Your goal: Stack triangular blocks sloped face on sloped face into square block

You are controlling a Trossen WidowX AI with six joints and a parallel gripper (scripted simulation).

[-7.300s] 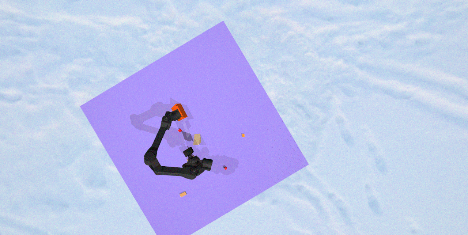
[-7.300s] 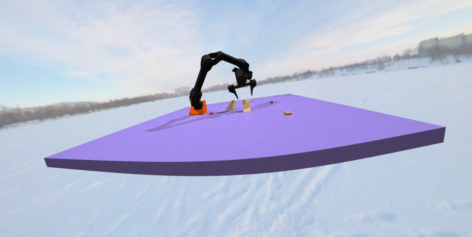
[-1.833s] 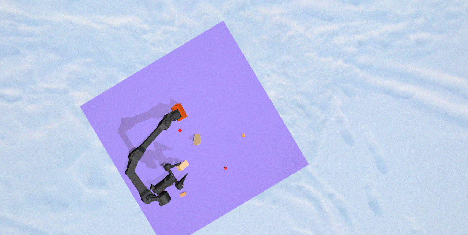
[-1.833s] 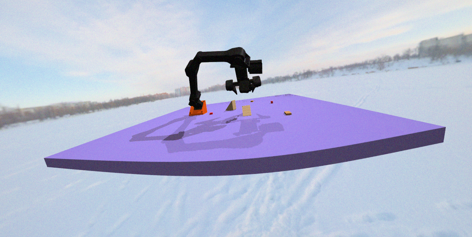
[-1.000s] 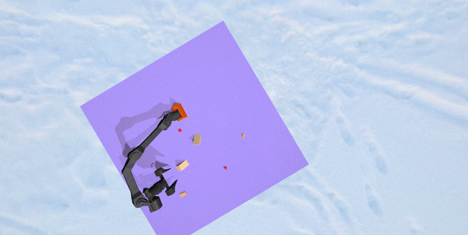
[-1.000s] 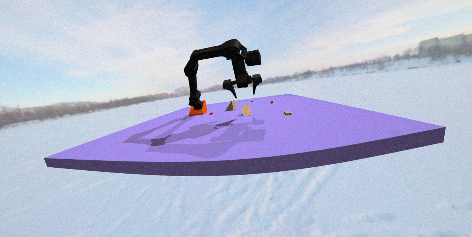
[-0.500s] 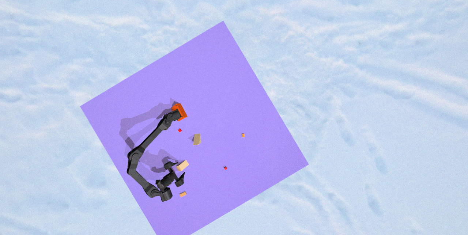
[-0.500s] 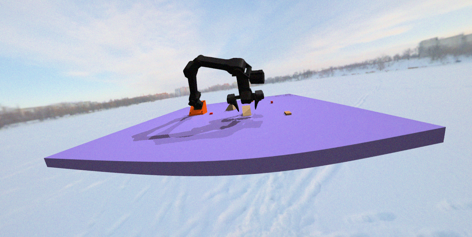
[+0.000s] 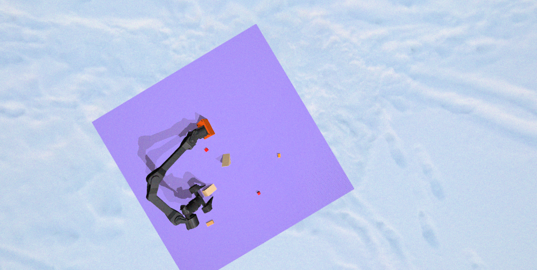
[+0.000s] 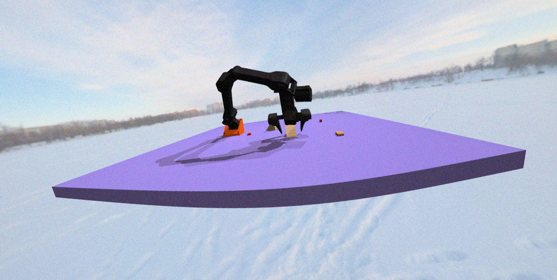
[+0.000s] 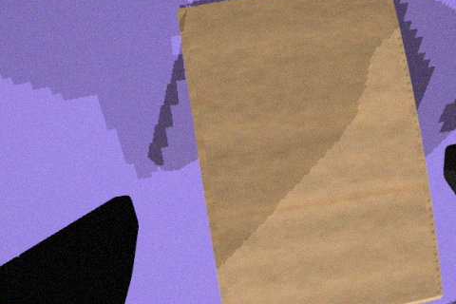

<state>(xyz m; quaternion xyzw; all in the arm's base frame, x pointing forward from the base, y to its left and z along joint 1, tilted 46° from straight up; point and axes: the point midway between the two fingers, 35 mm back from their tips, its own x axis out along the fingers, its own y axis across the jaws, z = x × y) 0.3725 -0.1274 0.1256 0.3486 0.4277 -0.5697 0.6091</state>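
Now: the triangular block 1 cm above my gripper tip.
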